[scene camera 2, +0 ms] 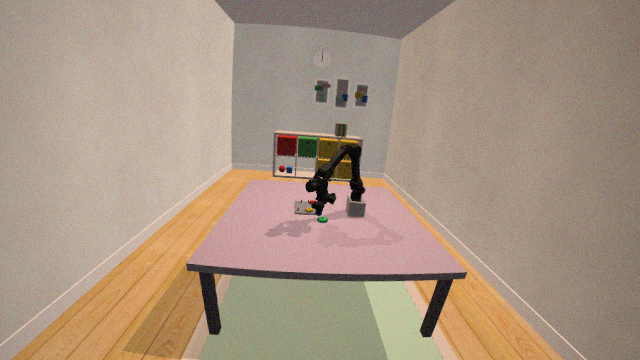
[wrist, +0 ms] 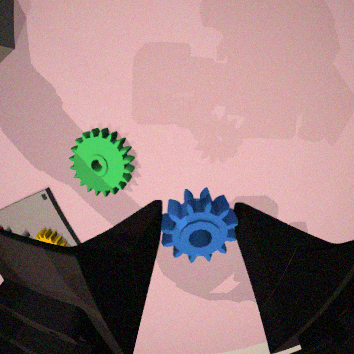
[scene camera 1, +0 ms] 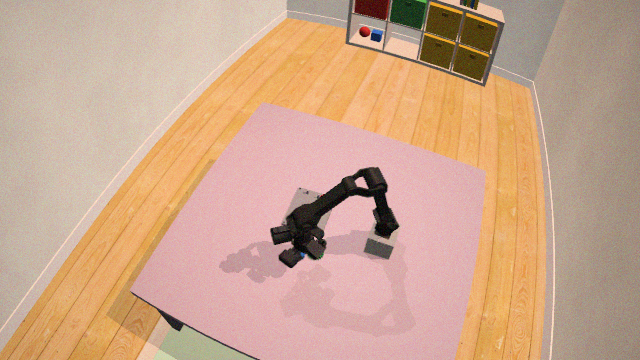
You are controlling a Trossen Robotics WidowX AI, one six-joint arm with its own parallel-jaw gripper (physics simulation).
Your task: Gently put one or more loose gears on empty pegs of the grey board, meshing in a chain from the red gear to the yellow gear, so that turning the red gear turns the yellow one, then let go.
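Where they show: gripper, fingertip midpoint: (scene camera 2: 319,214) (wrist: 198,208) (scene camera 1: 301,257); arm's base, link origin: (scene camera 2: 355,199) (scene camera 1: 384,230).
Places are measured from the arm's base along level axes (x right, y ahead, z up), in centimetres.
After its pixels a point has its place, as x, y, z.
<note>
My gripper (scene camera 1: 303,254) {-22.6, 24.5, -2.5} (wrist: 198,208) {-22.6, 24.5, -2.5} is shut on the blue gear (wrist: 200,227) {-22.6, 24.7, -1.1}, holding it by its toothed rim above the table; the gear's shadow lies apart from it in the wrist view. The green gear (scene camera 1: 317,257) (scene camera 2: 322,219) {-16.7, 22.2, -8.6} (wrist: 104,160) {-15.4, 21.8, -8.9} lies flat on the table, close to the gripper and to one side of it. The grey board (scene camera 1: 295,203) {4.5, 39.3, -9.8} (scene camera 2: 303,206) {4.3, 35.0, -9.8} (wrist: 31,209) {-1.7, 25.2, -9.8} lies beyond the gripper in the scene views, partly hidden by the arm. It carries the yellow gear (scene camera 2: 309,210) {-5.0, 30.6, -8.3} (wrist: 50,237) {-4.2, 28.9, -8.4} and the red gear (scene camera 2: 312,202) {9.4, 28.9, -8.3}. Some pegs show on the board; others are hidden.
The arm's grey base block (scene camera 1: 379,247) {-5.7, -0.8, -4.0} (scene camera 2: 355,208) {-5.7, 0.5, -4.4} stands on the pink table (scene camera 1: 425,295) {-16.1, -26.1, -10.6} (scene camera 2: 240,250) {-53.8, 62.1, -10.6}, to the right of the board. The arm arches over part of the board. A shelf unit (scene camera 2: 310,134) stands against the back wall, away from the table.
</note>
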